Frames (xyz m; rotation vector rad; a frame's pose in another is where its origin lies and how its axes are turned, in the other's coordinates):
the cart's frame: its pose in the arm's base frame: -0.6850 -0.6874 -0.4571 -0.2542 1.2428 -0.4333
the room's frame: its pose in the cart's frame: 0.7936 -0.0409 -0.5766 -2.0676 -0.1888 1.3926
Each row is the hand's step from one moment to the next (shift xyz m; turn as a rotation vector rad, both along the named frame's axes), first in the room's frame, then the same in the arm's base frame.
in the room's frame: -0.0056 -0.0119 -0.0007 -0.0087 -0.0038 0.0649
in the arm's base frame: 0.0122 0.0050 0.0000 -0.0170 0.0507 0.0380
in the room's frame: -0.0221 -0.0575 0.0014 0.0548 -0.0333 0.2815
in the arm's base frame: 0.0543 0.0291 -0.0013 -0.1125 0.2518 0.0855
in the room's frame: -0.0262 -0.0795 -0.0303 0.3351 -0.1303 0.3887
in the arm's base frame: 0.0849 0.0161 -0.0214 -0.2369 0.4588 -0.1173
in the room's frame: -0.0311 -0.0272 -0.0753 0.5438 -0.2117 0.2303
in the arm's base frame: 0.0659 -0.0504 -0.0221 -0.2325 0.4326 -0.3904
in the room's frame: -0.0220 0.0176 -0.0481 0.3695 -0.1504 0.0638
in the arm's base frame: 0.0174 -0.0530 -0.0005 -0.1180 0.2255 -0.3138
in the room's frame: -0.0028 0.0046 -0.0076 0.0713 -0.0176 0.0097
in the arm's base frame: 0.0010 -0.0093 0.0000 -0.0302 0.0349 -0.0579
